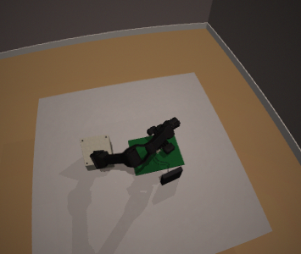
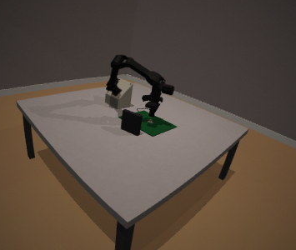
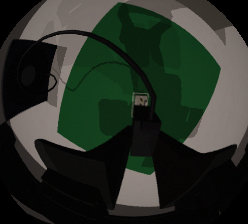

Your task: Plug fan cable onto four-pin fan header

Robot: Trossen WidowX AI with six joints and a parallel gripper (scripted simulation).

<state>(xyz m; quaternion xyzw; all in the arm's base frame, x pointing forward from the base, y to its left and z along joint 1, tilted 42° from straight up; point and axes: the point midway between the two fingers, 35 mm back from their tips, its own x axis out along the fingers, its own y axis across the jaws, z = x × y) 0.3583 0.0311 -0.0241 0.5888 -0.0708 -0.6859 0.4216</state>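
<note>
Right now the green board is 20 mm behind my gripper tip, 10 mm to the right of it and 70 mm below it. The rest, counted from my gripper tip: black plug: 10 mm behind, 10 mm above.
</note>
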